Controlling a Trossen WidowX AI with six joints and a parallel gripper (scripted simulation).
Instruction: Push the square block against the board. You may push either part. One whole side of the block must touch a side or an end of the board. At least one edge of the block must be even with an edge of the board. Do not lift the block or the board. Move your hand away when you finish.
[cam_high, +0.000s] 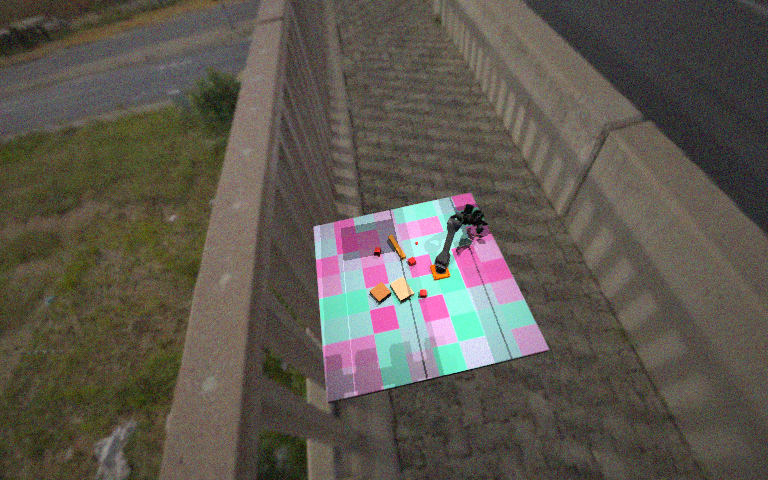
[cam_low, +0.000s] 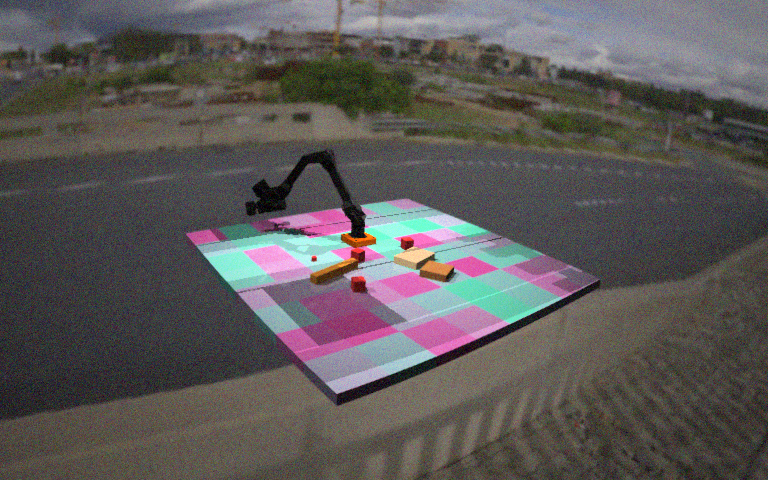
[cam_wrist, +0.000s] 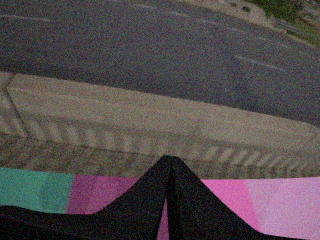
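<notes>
My gripper tip is now 660 mm short of the orange bar, 120 mm to the right of it and 50 mm above it. Round my gripper tip: board: 640 mm ahead, 460 mm to the left, 50 mm below; square block: 780 mm ahead, 470 mm to the left, 50 mm below.
</notes>
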